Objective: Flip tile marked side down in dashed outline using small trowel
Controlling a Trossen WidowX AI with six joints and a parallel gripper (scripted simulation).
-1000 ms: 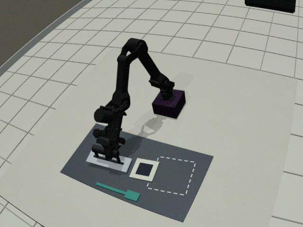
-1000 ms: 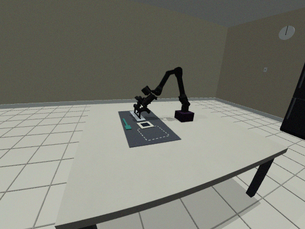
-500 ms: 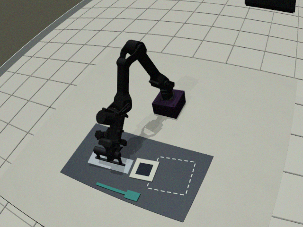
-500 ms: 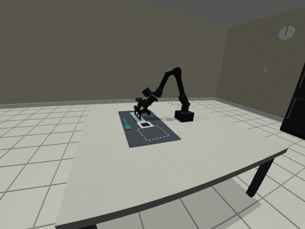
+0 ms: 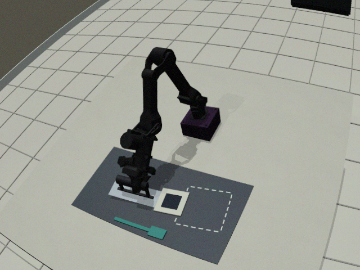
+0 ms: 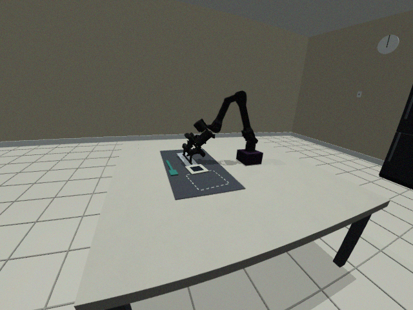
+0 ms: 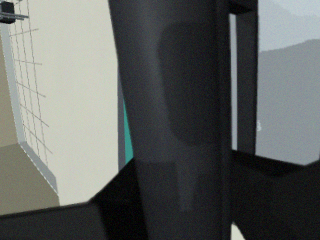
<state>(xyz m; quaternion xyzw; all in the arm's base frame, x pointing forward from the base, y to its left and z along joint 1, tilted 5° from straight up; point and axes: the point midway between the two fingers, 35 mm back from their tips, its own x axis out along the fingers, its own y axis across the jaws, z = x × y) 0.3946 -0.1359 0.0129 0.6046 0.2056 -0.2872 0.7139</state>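
My gripper tip is now 8 cm above the dark mat, 6 cm to the right of it and 3 cm past it. Also, from my gripper tip: tile (12 cm to the left, 5 cm below, 2 cm behind); then teal trowel (11 cm ahead, 6 cm to the left, 5 cm below).
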